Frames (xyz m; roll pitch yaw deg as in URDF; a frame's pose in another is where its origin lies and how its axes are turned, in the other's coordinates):
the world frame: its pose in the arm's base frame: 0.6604 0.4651 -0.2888 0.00 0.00 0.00
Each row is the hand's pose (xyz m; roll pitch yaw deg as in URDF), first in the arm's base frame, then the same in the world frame.
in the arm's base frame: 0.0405 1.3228 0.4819 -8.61 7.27 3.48
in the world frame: -0.6199 0.8577 0.7707 -8.61 7.27 3.48
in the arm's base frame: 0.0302 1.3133 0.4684 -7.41 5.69 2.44
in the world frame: -0.6302 0.8482 0.7572 -7.41 5.69 2.44
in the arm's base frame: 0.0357 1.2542 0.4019 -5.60 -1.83 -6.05
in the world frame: -0.6247 0.7891 0.6907 -5.60 -1.83 -6.05
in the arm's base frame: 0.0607 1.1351 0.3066 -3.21 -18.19 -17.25
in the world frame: -0.5997 0.6700 0.5954 -3.21 -18.19 -17.25
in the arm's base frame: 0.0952 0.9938 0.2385 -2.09 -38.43 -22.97
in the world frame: -0.5652 0.5287 0.5273 -2.09 -38.43 -22.97
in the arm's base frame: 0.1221 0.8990 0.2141 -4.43 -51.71 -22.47
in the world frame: -0.5383 0.4339 0.5029 -4.43 -51.71 -22.47
